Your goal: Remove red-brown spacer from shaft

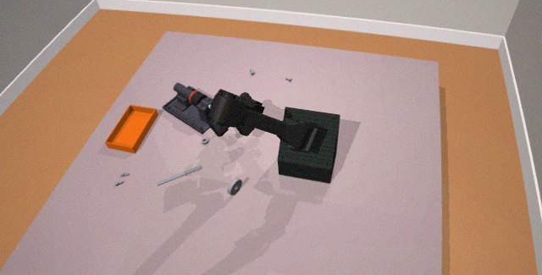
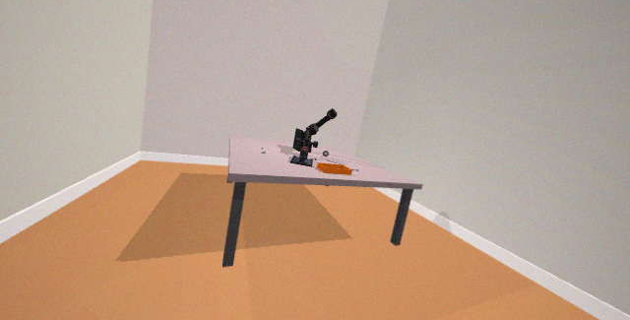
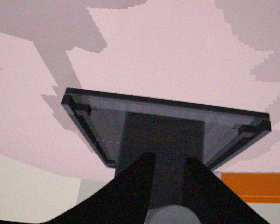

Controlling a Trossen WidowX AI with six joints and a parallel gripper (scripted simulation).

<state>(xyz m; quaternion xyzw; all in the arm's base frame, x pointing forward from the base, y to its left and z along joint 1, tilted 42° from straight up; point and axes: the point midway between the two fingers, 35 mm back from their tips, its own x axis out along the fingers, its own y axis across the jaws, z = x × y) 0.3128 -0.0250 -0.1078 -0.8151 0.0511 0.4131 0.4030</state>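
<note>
Right now the grey shaft is 5 cm ahead of my gripper tip, 2 cm to the right of it and 2 cm above it. Also, from my gripper tip: orange tray: 35 cm ahead, 8 cm to the left, 5 cm below; then red-brown spacer: 13 cm ahead, 6 cm to the right, 2 cm above; then small pin: 14 cm to the right, 7 cm behind, 5 cm below.
</note>
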